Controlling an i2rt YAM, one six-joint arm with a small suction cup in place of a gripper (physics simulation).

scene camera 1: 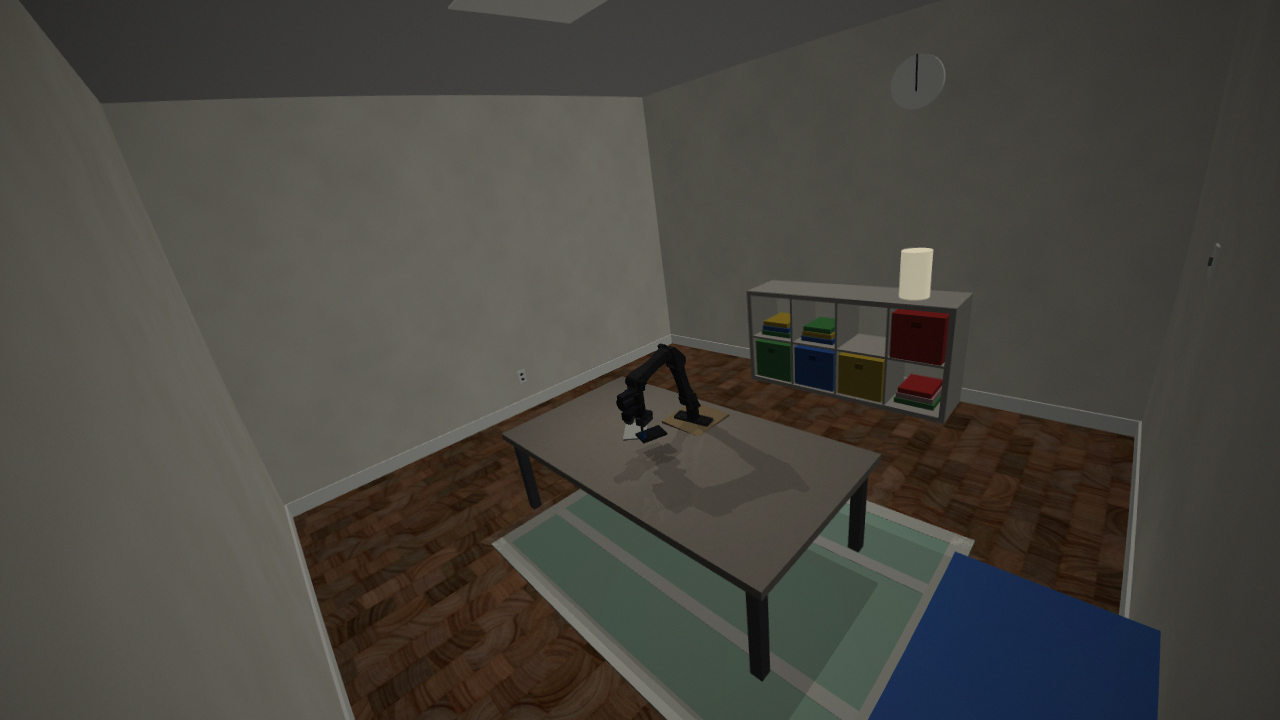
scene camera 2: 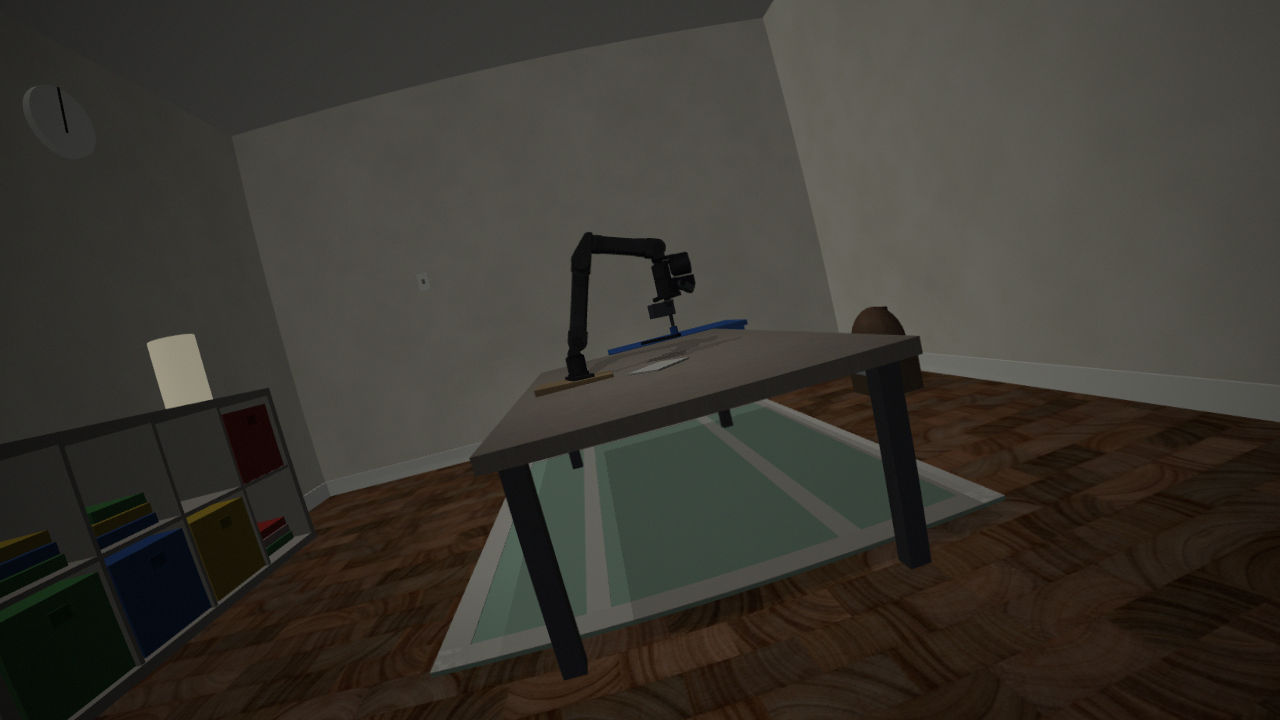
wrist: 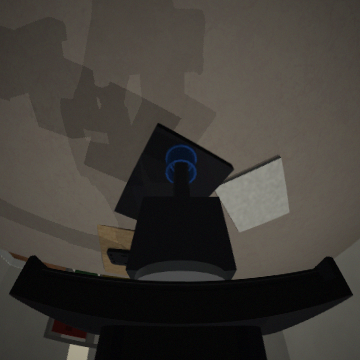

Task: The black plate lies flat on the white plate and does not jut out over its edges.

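Observation:
My suction gripper points down with its blue cup on the top face of the black plate. The black plate hangs from the cup, roughly level, above the table. The white plate lies flat on the table. In the wrist view it is to the right of the black plate, and their near corners almost meet in the picture. In scene camera 2 the black plate is higher than the white plate and apart from it. The arm's wrist hides part of the black plate in the wrist view.
The arm's base stands on a wooden board on the grey table. Shadows of the arm fall on the table top. A shelf unit with a lamp stands by the wall, away from the table.

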